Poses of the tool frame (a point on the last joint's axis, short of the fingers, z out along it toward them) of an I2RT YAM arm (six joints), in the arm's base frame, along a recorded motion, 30 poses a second.
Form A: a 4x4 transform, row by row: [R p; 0 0 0 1], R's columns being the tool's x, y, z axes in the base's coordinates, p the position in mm. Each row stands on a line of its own.
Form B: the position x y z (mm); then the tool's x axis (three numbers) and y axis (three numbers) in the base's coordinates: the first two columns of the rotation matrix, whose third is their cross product. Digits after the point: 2 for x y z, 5 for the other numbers.
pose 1, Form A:
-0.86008 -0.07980 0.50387 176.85
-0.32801 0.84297 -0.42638 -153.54
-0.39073 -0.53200 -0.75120 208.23
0 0 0 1
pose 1, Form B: 176.85 -153.54 208.23 -0.86008 -0.32801 -0.39073 -0.07980 0.84297 -0.53200
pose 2, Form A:
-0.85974 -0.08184 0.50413 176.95
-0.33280 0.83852 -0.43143 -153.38
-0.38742 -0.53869 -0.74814 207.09
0 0 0 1
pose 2, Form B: 176.95 -153.38 207.09 -0.85974 -0.33280 -0.38742 -0.08184 0.83852 -0.53869
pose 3, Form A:
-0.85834 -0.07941 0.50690 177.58
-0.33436 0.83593 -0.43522 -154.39
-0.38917 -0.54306 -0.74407 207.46
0 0 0 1
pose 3, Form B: 177.58 -154.39 207.46 -0.85834 -0.33436 -0.38917 -0.07941 0.83593 -0.54306
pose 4, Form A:
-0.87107 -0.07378 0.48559 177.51
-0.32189 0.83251 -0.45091 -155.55
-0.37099 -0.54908 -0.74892 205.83
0 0 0 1
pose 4, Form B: 177.51 -155.55 205.83 -0.87107 -0.32189 -0.37099 -0.07378 0.83251 -0.54908
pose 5, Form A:
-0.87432 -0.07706 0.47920 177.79
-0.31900 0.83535 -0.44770 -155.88
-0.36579 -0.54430 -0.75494 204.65
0 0 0 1
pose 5, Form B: 177.79 -155.88 204.65 -0.87432 -0.31900 -0.36579 -0.07706 0.83535 -0.54430
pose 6, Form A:
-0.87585 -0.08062 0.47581 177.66
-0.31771 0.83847 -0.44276 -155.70
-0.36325 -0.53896 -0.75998 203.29
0 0 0 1
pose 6, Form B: 177.66 -155.70 203.29 -0.87585 -0.31771 -0.36325 -0.08062 0.83847 -0.53896
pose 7, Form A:
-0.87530 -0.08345 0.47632 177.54
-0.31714 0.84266 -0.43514 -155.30
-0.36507 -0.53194 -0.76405 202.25
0 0 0 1
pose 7, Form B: 177.54 -155.30 202.25 -0.87530 -0.31714 -0.36507 -0.08345 0.84266 -0.53194
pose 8, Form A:
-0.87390 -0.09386 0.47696 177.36
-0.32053 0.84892 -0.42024 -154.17
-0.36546 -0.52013 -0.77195 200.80
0 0 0 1
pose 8, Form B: 177.36 -154.17 200.80 -0.87390 -0.32053 -0.36546 -0.09386 0.84892 -0.52013
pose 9, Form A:
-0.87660 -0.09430 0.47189 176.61
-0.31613 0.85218 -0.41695 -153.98
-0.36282 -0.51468 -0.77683 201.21
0 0 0 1
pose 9, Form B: 176.61 -153.98 201.21 -0.87660 -0.31613 -0.36282 -0.09430 0.85218 -0.51468
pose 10, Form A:
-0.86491 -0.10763 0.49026 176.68
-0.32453 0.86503 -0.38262 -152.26
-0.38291 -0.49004 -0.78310 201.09
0 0 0 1
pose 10, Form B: 176.68 -152.26 201.09 -0.86491 -0.32453 -0.38291 -0.10763 0.86503 -0.49004
